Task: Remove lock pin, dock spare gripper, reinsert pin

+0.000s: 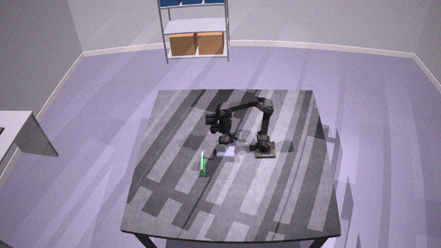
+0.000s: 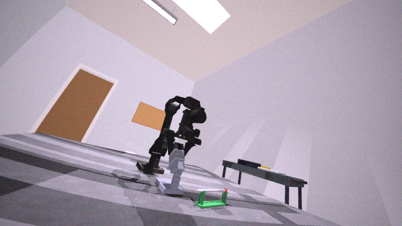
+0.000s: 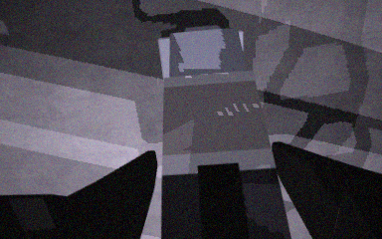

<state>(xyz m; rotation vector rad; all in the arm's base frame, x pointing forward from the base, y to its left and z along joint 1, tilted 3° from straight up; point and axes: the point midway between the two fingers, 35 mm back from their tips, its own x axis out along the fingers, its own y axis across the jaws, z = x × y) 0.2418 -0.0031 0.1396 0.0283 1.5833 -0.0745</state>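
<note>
Now: the spare gripper 1 cm ahead of my gripper tip. The rest, counted from my gripper tip: green cradle 15 cm ahead, 11 cm to the left, 9 cm below; mount 3 cm ahead, 6 cm below.
</note>
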